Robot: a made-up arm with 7 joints.
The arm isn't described. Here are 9 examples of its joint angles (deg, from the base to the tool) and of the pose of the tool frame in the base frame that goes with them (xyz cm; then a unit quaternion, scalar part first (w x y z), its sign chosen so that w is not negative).
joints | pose
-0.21 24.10 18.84 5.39 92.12 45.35 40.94 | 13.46 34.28 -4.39 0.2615 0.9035 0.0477 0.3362
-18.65 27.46 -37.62 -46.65 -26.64 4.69 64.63 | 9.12 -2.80 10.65 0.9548 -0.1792 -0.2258 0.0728
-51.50 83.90 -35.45 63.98 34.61 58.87 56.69 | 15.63 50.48 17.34 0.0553 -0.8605 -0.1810 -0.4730
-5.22 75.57 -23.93 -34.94 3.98 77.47 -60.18 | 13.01 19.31 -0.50 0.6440 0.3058 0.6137 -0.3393
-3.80 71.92 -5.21 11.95 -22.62 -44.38 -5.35 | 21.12 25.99 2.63 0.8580 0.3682 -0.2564 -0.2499
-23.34 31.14 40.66 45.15 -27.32 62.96 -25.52 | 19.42 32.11 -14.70 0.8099 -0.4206 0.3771 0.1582
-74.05 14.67 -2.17 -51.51 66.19 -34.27 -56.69 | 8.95 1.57 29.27 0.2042 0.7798 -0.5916 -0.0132
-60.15 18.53 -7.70 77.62 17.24 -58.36 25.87 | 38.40 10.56 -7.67 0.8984 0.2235 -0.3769 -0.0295
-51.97 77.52 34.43 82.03 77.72 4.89 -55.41 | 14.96 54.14 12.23 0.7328 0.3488 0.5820 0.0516
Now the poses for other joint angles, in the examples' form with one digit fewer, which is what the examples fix.
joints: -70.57 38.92 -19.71 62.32 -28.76 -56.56 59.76
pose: 41.8 18.8 12.0 0.711 -0.023 -0.538 0.453
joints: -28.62 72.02 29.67 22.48 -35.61 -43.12 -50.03
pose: 22.8 32.9 26.3 0.727 0.456 -0.459 -0.230
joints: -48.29 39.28 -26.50 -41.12 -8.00 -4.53 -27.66
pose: 15.2 -2.3 17.5 0.567 0.248 -0.531 -0.579
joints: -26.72 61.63 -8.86 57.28 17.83 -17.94 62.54
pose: 22.0 42.1 -4.9 0.607 0.698 -0.179 0.334
